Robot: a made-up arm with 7 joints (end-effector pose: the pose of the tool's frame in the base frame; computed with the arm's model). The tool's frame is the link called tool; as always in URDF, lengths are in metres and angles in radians. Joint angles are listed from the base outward.
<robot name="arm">
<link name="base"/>
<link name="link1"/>
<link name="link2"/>
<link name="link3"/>
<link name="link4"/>
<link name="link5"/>
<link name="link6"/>
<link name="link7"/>
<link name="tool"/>
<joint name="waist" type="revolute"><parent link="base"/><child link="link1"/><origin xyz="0 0 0.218"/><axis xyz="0 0 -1"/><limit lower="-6.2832" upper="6.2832" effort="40" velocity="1.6"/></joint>
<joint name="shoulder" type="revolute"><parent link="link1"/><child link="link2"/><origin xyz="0 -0.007 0.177"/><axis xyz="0 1 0"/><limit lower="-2.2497" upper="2.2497" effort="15" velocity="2.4"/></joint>
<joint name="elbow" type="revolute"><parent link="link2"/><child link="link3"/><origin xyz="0 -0.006 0.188"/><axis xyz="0 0 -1"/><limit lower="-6.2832" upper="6.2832" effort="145" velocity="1.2"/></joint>
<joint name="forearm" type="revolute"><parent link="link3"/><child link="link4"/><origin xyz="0 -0.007 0.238"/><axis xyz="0 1 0"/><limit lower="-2.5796" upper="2.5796" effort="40" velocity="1.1"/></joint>
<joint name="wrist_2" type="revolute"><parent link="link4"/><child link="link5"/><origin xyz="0 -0.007 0.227"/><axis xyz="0 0 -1"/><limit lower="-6.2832" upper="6.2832" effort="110" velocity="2.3"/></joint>
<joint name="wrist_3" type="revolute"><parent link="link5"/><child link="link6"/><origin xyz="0 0 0.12"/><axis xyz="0 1 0"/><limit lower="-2.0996" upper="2.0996" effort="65" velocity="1.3"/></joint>
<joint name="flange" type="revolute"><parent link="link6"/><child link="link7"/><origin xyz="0 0 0.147"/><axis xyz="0 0 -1"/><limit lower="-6.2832" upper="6.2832" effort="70" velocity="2.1"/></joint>
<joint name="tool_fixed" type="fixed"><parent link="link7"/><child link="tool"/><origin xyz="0 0 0" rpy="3.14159 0 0"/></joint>
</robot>
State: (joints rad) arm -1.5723 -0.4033 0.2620 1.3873 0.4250 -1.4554 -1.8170
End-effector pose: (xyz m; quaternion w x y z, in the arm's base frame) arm 0.0547 0.0628 1.0993 0.1980 0.0797 0.9610 0.1760
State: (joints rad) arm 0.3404 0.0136 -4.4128 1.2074 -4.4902 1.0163 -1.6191
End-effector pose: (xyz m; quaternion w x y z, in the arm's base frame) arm -0.3366 -0.2442 1.0009 0.5469 -0.0374 0.8282 -0.1166
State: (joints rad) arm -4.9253 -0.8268 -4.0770 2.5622 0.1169 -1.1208 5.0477
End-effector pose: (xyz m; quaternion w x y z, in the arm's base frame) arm -0.3293 0.1818 0.3539 0.3815 -0.4378 0.4082 -0.7044
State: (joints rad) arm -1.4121 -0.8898 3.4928 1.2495 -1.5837 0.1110 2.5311
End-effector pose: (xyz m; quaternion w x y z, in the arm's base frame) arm -0.2592 -0.6969 0.4195 0.3366 0.0111 0.4904 0.8038
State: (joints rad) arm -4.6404 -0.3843 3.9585 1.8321 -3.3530 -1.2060 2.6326
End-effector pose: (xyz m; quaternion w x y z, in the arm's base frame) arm 0.2542 0.2877 0.4798 0.0482 -0.0373 -0.0784 -0.9951
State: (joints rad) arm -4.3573 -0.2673 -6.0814 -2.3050 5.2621 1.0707 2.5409
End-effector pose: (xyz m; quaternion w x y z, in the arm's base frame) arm 0.2709 0.2929 0.4975 0.3235 -0.5474 -0.3790 0.6724
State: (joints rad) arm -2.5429 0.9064 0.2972 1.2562 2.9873 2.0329 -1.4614
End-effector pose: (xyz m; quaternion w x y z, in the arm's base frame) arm -0.4565 0.4474 0.6243 0.0229 0.9548 0.2890 0.0653
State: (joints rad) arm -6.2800 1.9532 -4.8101 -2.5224 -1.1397 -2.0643 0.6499
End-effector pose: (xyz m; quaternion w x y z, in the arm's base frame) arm 0.2100 0.0899 0.4641 0.4105 -0.5450 -0.7171 -0.1421
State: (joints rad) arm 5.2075 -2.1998 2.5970 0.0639 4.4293 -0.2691 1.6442
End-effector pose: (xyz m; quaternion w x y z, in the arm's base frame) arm -0.3414 -0.6128 -0.1929 0.9314 -0.2253 0.2593 0.1205
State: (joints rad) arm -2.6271 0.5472 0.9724 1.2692 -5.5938 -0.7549 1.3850
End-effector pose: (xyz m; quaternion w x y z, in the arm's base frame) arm -0.3309 0.5592 0.7955 0.3544 0.7934 -0.0763 0.4889
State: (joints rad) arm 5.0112 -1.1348 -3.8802 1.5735 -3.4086 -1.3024 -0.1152
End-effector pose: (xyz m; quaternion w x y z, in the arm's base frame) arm 0.1667 -0.4438 0.2726 0.6092 0.5407 0.0266 -0.5795
